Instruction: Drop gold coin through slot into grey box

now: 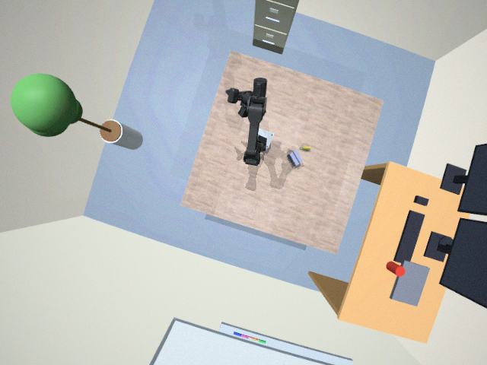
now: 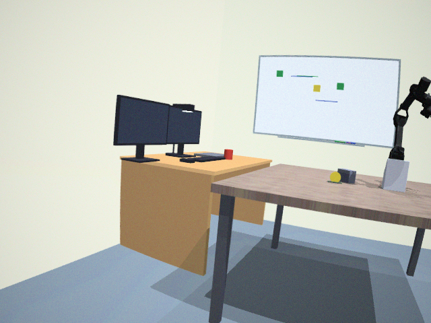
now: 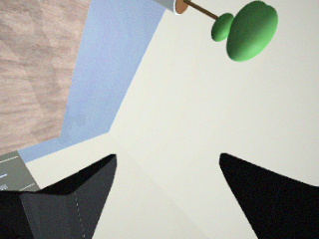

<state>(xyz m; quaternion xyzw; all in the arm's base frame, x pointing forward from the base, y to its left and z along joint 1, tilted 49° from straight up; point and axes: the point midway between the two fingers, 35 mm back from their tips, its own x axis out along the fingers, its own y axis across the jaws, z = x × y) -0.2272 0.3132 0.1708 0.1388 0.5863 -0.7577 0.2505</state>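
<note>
Now: the gold coin 580 mm ahead of my gripper tip, 10 mm to the left of it and 430 mm below it.
</note>
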